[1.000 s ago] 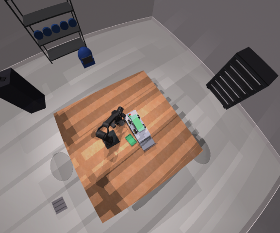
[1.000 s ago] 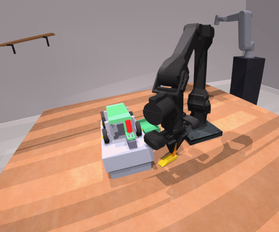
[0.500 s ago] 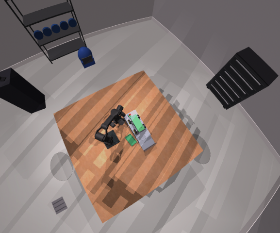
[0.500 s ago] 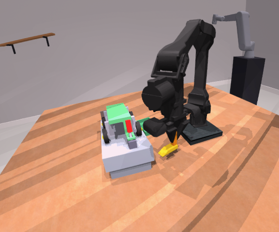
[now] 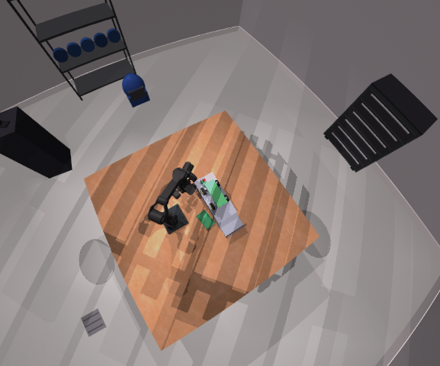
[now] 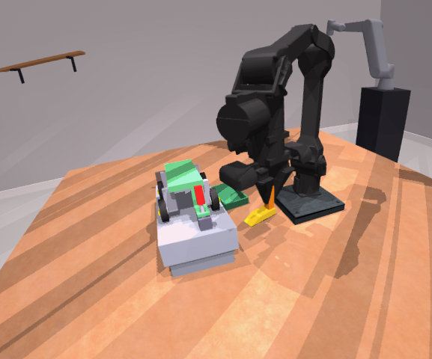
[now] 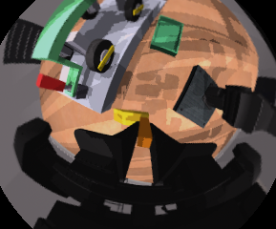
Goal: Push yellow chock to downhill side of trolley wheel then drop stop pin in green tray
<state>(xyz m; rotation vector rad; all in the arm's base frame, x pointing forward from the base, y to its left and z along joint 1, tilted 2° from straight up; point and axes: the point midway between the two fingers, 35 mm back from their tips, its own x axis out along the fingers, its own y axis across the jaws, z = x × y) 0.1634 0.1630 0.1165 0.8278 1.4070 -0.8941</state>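
Right now the red-headed stop pin is 13 cm ahead of my gripper tip, 2 cm above it and 1 cm to the left of it. The rest, counted from my gripper tip: yellow chock 2 cm ahead, 1 cm to the left, 1 cm below; green-topped trolley 17 cm ahead, 10 cm to the right.
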